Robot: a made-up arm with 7 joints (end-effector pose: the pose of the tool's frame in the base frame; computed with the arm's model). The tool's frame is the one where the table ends. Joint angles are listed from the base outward.
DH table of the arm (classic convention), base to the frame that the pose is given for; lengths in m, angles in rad. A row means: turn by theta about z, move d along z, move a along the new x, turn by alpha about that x. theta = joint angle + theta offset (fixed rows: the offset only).
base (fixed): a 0.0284, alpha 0, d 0, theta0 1.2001
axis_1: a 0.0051, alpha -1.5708, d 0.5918, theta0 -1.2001
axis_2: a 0.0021, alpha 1.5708, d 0.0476, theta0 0
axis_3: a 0.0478, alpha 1.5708, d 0.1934, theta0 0
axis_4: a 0.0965, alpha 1.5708, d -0.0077, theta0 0
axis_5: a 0.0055, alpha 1.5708, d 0.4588, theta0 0
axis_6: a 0.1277, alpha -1.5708, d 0.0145, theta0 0
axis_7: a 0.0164, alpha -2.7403, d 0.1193, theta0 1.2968
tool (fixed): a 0, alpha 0, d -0.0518, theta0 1.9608
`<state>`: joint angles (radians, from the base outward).
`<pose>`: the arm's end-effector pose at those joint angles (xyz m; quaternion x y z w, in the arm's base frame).
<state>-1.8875 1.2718 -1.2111 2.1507 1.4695 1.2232 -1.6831</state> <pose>-0.5874 -0.5278 0.5032 -0.3168 -0.1515 -0.2143 0.9115</pose>
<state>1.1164 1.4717 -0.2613 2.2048 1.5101 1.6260 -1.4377</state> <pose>0.2208 0.6939 0.1741 0.7127 -0.1285 0.6125 0.3169</pose>
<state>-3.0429 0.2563 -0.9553 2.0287 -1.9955 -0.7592 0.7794</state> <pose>-0.5564 0.1905 0.8848 -0.3788 0.4903 -0.3288 0.7128</pose>
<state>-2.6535 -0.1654 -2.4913 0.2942 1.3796 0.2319 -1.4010</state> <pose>0.2065 0.2594 0.1501 0.2665 -0.1909 0.7317 0.5976</pose>
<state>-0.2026 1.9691 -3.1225 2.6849 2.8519 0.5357 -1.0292</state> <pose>0.8896 -0.0761 0.5404 -0.4093 -0.3512 0.6808 0.4956</pose>
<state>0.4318 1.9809 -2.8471 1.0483 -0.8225 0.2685 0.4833</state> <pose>0.3551 -0.0680 1.1811 -0.9291 0.3363 0.1124 0.1051</pose>
